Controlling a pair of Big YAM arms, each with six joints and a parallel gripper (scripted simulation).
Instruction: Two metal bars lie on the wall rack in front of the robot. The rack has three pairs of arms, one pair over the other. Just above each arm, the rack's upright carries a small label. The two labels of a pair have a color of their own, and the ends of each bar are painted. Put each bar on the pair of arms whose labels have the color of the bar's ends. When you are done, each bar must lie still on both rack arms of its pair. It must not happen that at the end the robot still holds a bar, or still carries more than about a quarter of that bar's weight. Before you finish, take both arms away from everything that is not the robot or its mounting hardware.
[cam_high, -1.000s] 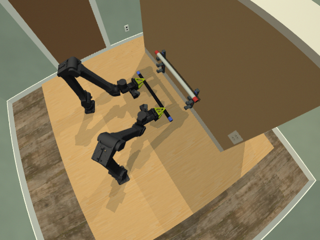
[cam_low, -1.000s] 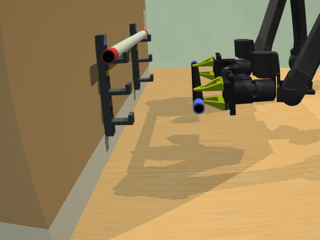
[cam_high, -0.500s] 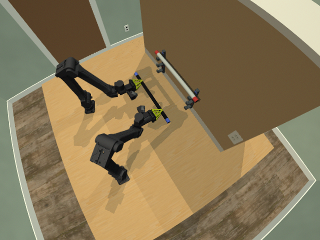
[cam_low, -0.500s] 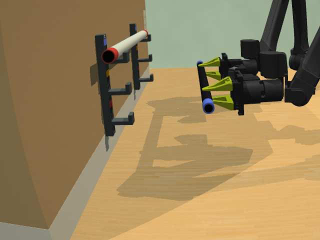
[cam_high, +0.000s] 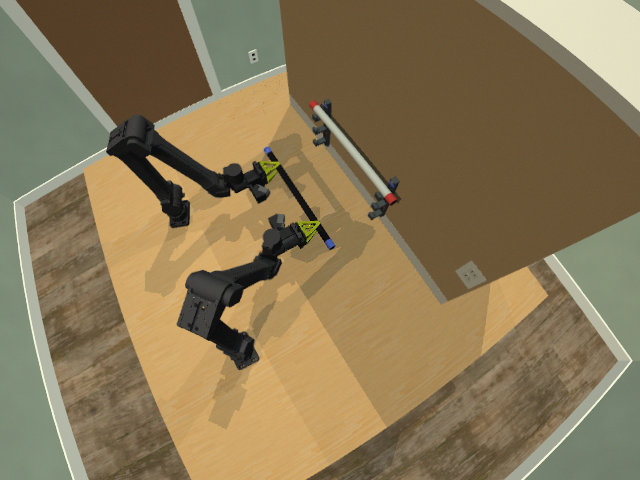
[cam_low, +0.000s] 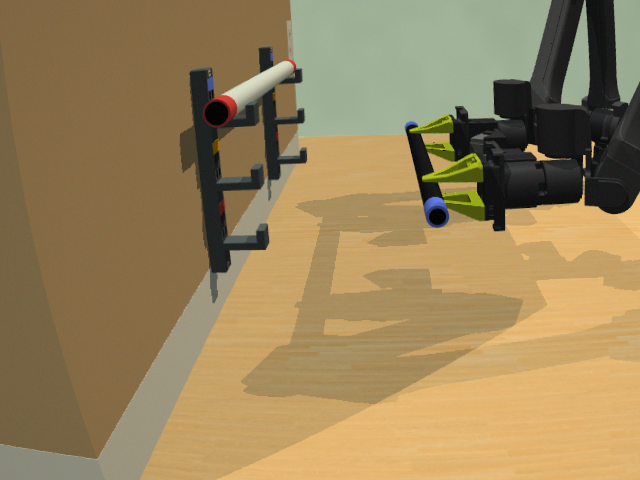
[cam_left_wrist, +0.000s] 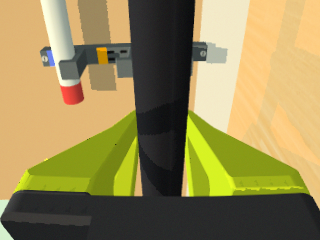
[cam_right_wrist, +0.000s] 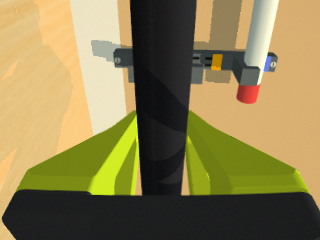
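Right now the black bar is 150 mm to the right of my left hand. The rest, counted from my left hand: grey baseboard 270 mm ahead, 180 mm to the right, 110 mm below; brown wall 420 mm ahead, 180 mm to the right, 310 mm above.
Now: right hand 150 mm to the right of the black bar. From my right hand the other things lie so: grey baseboard: 270 mm ahead, 120 mm to the left, 110 mm below; then brown wall: 420 mm ahead, 310 mm above, 120 mm to the left.
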